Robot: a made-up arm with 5 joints. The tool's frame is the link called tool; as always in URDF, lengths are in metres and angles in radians. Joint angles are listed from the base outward. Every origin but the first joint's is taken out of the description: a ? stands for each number. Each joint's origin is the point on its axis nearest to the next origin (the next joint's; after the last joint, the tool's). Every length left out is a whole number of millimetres.
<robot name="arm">
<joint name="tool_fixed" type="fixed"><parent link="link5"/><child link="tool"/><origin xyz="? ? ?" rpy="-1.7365 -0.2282 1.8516"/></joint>
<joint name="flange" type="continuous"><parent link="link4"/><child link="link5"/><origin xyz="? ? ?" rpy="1.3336 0.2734 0.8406"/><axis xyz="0 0 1"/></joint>
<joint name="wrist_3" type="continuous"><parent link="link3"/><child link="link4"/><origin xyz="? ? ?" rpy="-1.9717 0.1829 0.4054"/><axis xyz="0 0 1"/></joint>
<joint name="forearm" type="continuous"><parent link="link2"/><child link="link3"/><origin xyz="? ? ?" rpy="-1.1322 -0.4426 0.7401"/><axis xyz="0 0 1"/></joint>
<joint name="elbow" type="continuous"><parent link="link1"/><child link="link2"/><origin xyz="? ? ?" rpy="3.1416 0 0"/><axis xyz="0 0 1"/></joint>
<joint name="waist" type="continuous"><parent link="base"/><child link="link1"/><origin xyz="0.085 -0.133 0.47" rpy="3.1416 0 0"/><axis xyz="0 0 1"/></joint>
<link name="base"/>
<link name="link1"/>
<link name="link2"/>
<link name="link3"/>
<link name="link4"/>
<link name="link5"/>
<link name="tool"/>
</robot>
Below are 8 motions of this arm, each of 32 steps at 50 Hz.
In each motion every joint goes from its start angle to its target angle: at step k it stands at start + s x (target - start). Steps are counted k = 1, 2, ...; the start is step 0. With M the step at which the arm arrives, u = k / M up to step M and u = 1 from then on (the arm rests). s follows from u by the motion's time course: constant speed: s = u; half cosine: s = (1 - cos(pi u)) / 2; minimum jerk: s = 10 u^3 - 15 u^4 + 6 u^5.
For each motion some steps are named. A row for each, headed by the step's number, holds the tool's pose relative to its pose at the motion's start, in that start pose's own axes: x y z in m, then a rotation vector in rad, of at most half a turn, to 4 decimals.
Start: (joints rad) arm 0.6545 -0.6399 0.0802 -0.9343 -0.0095
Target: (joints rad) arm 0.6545 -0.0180 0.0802 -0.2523 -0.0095
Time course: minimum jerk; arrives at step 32
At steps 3, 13, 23, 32:
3: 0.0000 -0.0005 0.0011 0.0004 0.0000 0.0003
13: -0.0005 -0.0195 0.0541 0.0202 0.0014 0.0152
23: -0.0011 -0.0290 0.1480 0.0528 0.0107 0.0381
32: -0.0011 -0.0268 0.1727 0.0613 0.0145 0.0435

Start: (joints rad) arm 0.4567 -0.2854 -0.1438 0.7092 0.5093
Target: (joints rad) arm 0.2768 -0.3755 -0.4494 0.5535 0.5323
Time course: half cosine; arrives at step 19
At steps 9, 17, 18, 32:
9: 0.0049 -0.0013 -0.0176 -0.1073 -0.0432 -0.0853
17: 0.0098 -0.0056 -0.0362 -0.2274 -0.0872 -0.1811
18: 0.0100 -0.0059 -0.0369 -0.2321 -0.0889 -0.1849
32: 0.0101 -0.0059 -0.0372 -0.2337 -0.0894 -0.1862

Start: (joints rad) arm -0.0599 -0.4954 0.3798 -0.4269 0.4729
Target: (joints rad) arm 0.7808 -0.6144 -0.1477 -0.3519 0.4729
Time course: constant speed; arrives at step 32
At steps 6, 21, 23, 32:
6: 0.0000 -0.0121 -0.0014 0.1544 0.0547 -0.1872
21: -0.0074 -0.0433 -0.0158 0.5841 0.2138 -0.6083
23: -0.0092 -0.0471 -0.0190 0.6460 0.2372 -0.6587
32: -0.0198 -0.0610 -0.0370 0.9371 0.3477 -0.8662

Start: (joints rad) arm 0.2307 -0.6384 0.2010 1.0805 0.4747
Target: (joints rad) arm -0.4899 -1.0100 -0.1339 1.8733 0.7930
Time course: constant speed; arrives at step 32
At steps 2, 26, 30, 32:
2: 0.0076 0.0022 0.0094 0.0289 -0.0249 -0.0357
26: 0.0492 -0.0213 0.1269 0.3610 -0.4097 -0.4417
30: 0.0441 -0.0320 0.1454 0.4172 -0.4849 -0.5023
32: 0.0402 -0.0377 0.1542 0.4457 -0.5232 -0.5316

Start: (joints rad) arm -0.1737 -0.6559 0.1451 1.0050 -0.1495
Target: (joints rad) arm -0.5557 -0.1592 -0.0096 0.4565 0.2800
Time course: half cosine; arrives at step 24
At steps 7, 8, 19, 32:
7: 0.0253 0.0105 -0.0377 -0.2424 -0.0636 -0.0729
8: 0.0317 0.0121 -0.0480 -0.3108 -0.0819 -0.0889
19: 0.0899 0.0021 -0.1597 -1.1477 -0.2926 -0.1356
32: 0.0962 -0.0033 -0.1759 -1.2832 -0.3206 -0.1178

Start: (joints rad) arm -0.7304 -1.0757 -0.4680 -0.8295 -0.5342
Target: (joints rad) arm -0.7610 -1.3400 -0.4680 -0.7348 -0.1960
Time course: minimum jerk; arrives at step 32
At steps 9, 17, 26, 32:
9: 0.0033 0.0075 0.0139 0.0420 -0.0482 0.0243
17: 0.0087 0.0253 0.0577 0.1774 -0.1884 0.0891
26: 0.0086 0.0341 0.0999 0.3154 -0.3121 0.1377
32: 0.0083 0.0346 0.1051 0.3332 -0.3268 0.1429

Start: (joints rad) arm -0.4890 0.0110 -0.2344 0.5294 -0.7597
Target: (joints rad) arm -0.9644 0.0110 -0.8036 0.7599 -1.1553
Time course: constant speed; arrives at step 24
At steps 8, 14, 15, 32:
8: 0.0018 0.0487 -0.0030 0.0924 0.1119 -0.1078
14: 0.0102 0.0872 -0.0038 0.1703 0.1688 -0.1781
15: 0.0122 0.0937 -0.0038 0.1837 0.1760 -0.1887
32: 0.0379 0.1510 -0.0029 0.3059 0.2114 -0.2689

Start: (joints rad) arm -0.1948 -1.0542 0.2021 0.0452 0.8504
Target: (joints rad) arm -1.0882 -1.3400 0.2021 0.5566 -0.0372
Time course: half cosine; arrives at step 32
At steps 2, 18, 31, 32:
2: -0.0003 0.0011 -0.0015 -0.0022 0.0092 0.0023
18: -0.0551 0.0587 -0.0762 -0.1549 0.5701 0.1330
31: -0.1241 0.0865 -0.0994 -0.2747 0.9525 0.2061
32: -0.1246 0.0867 -0.0994 -0.2754 0.9548 0.2065

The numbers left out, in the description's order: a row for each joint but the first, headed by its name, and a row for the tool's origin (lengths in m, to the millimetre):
tool: 0.046 0.239 0
flange: -0.133 0.108 0
wrist_3: 0.159 -0.079 0
forearm: -0.219 0.186 0
elbow: -0.025 0.015 0

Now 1 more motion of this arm.
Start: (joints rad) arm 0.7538 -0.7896 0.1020 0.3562 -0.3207
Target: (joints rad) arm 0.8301 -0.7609 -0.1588 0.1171 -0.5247
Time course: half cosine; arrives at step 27
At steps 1, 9, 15, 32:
1: 0.0000 -0.0001 -0.0003 -0.0002 0.0009 -0.0007
9: 0.0011 -0.0042 -0.0192 -0.0135 0.0718 -0.0520
15: -0.0009 -0.0091 -0.0447 -0.0269 0.1757 -0.1192
32: -0.0090 -0.0132 -0.0747 -0.0360 0.3136 -0.1959

